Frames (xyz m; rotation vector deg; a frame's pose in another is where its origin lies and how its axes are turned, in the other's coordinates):
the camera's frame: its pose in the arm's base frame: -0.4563 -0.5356 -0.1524 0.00 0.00 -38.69
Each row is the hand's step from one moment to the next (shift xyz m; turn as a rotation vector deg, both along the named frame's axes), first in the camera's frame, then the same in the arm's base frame.
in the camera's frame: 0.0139 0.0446 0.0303 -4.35 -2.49 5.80
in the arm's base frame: 0.0387 0.0261 0.0303 -4.95 0.78 5.80
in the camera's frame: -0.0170 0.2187 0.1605 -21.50 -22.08 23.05
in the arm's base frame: 0.1234 0.1813 0.1605 -30.58 -3.79 23.05
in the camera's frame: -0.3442 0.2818 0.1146 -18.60 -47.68 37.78
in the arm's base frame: -0.0925 0.4351 0.1146 -44.32 -25.59 37.78
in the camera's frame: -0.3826 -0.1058 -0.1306 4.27 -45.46 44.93
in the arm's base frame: -0.3648 0.1566 -0.1306 -25.08 -38.15 44.93
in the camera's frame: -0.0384 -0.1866 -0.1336 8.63 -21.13 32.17
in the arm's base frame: -0.1466 -0.1216 -0.1336 -6.47 -21.89 32.17
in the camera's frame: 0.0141 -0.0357 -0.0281 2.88 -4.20 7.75
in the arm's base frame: -0.0113 -0.0367 -0.0281 -0.38 -5.08 7.75
